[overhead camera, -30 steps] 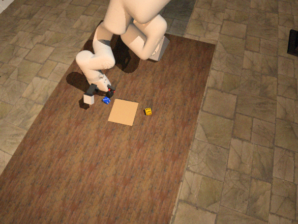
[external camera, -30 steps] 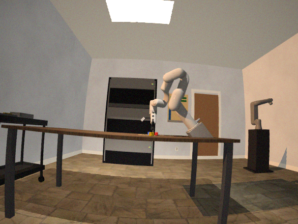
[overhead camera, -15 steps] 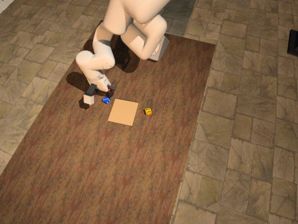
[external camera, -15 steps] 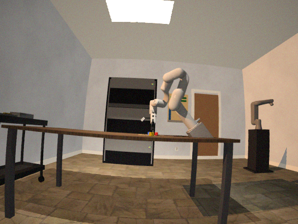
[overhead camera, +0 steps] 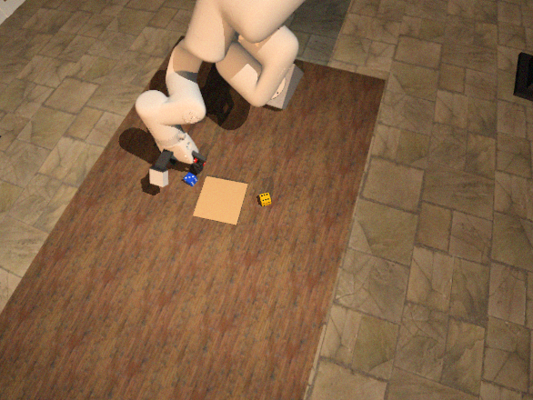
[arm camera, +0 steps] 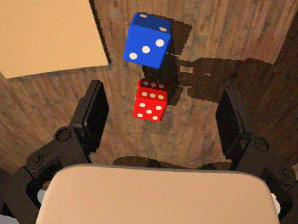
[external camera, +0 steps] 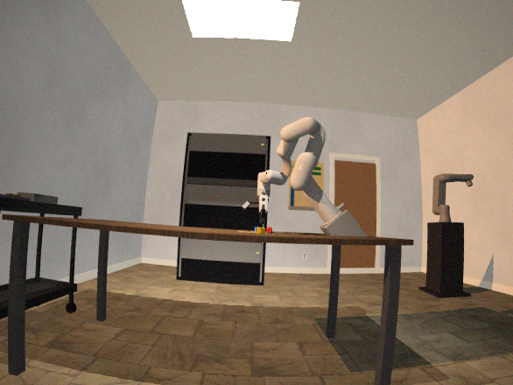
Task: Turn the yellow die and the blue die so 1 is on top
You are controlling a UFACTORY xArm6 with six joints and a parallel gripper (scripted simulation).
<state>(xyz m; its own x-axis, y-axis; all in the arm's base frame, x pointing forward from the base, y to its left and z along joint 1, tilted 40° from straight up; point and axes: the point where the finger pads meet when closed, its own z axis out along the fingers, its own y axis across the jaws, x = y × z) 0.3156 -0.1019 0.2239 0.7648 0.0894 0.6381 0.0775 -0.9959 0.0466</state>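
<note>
The blue die is 40 mm below my hand, 20 mm to the left of it and 20 mm ahead of it. Also, from my hand: yellow die: 260 mm to the left, 40 mm below, 10 mm behind; red die: 40 mm below, 40 mm behind, 10 mm to the left; tan mat: 140 mm to the left, 60 mm below, 40 mm ahead.
</note>
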